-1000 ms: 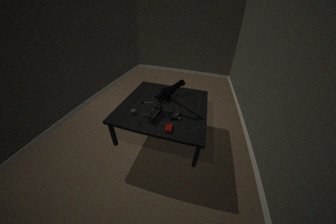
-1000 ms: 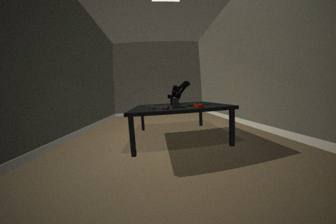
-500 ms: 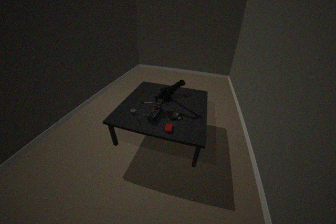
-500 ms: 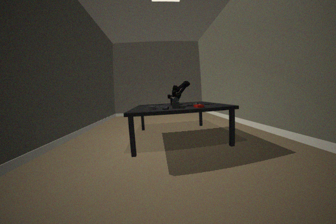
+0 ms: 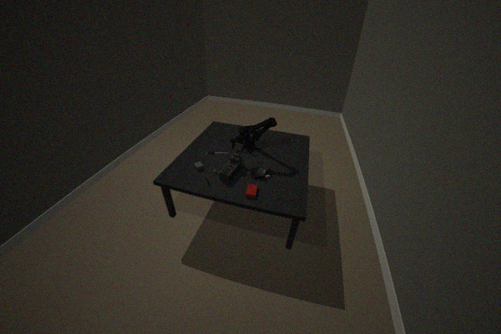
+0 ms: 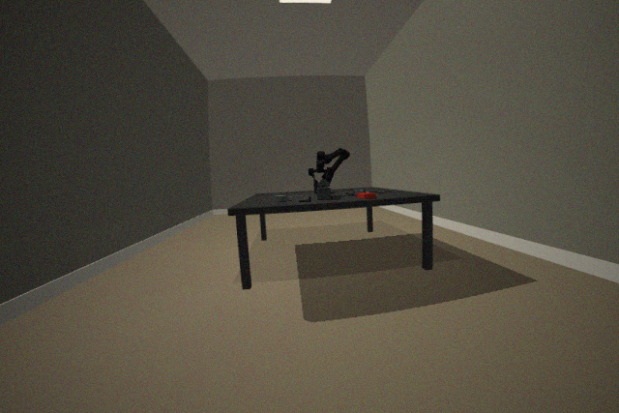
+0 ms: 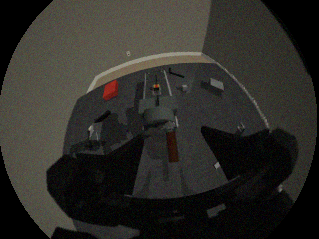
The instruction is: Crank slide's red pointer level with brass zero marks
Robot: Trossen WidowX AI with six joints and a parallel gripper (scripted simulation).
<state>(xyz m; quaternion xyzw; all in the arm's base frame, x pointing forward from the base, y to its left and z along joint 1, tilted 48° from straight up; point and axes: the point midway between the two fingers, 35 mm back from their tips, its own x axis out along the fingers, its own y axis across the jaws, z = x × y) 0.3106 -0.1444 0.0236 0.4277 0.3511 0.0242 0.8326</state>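
The crank handle lies 2 cm behind my gripper tip, 1 cm to the left of it and 2 cm below it. Round my gripper tip: red pointer: 16 cm ahead, 2 cm to the right, 5 cm below.
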